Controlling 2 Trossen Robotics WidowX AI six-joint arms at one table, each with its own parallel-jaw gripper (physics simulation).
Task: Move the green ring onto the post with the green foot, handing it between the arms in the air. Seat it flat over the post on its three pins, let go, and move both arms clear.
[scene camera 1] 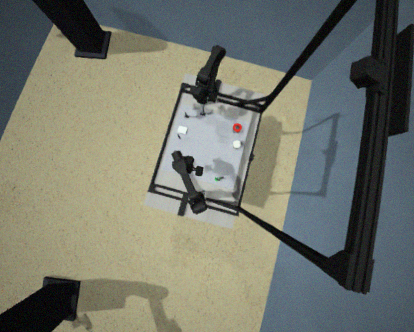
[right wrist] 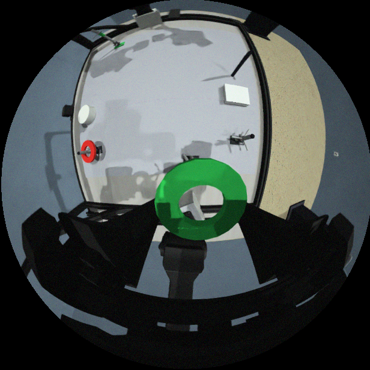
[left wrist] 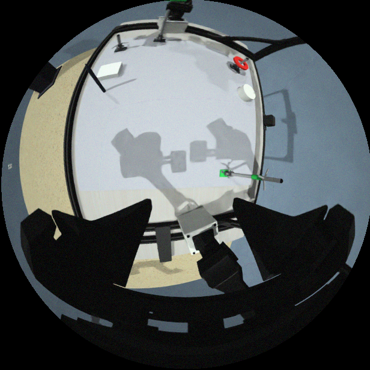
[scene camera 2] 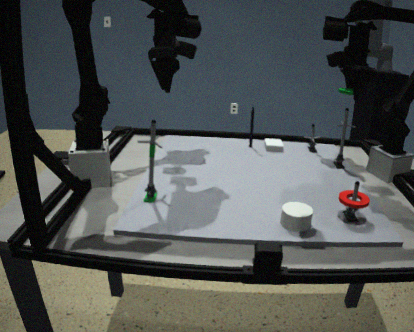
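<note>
The green ring is held between the fingers of my right gripper, in the air above a tall grey post at the right in scene camera 2. A gap shows between ring and post top. The post with the green foot stands upright at the left in scene camera 2, with side pins below its top and a green band just under them. My left gripper is open and empty, high above the board, to the right of that post in scene camera 2.
In scene camera 2, a red ring is on a short post at front right, beside a white cylinder. At the back are a thin black rod, a white block and a short post. Black rails edge the table.
</note>
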